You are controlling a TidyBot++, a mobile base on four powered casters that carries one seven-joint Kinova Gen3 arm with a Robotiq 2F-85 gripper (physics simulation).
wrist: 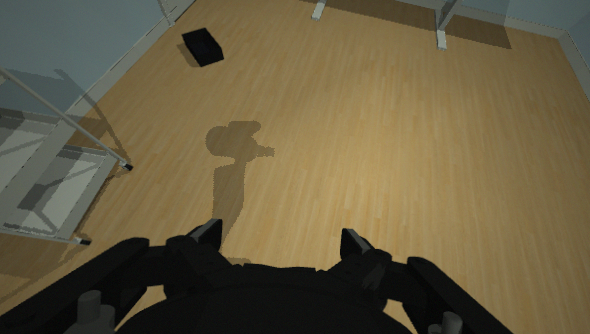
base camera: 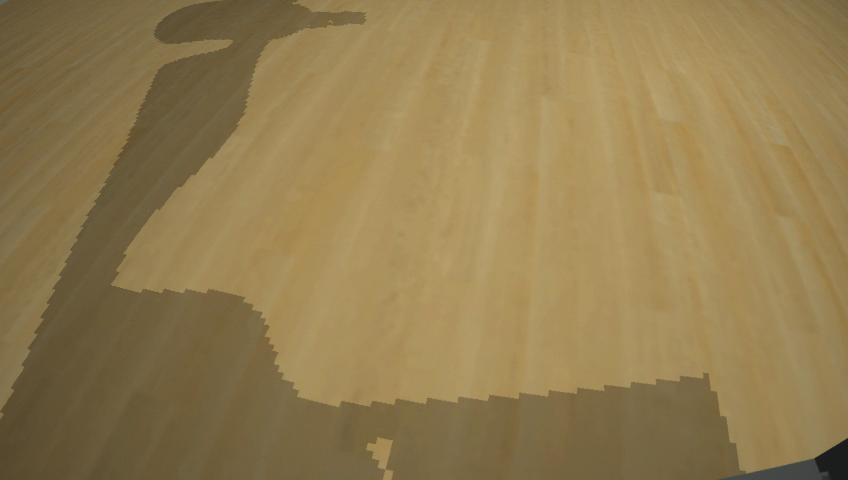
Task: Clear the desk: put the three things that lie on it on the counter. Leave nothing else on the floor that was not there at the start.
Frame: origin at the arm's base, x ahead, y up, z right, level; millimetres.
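Seen in the pictures: gripper, fingertip midpoint: (wrist: 281, 236).
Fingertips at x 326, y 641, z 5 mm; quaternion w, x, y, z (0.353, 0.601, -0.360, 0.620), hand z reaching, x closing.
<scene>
A point is followed by its place in that frame.
My gripper (wrist: 281, 236) @[x 326, y 641, z 5 mm] is open at the bottom of the wrist view, with wood floor showing between its fingers. It is high above the floor. At the top of the wrist view, two pale feet, a left one (wrist: 318, 10) and a right one (wrist: 441, 39), stand on the floor near the far wall; what they carry is out of view, and I cannot tell if it is the desk. The three things from the desk and the counter do not show in either view.
A black box (wrist: 202, 47) @[x 1984, y -393, z -738 mm] lies on the floor near the left wall in the wrist view. A pale metal rack (wrist: 90, 192) @[x 625, y -232, z -916 mm] is at the left edge. A thin pole foot (wrist: 171, 23) @[x 2244, y -371, z -1059 mm] stands by the wall behind the box. The arm's shadow falls on the floor in both views.
</scene>
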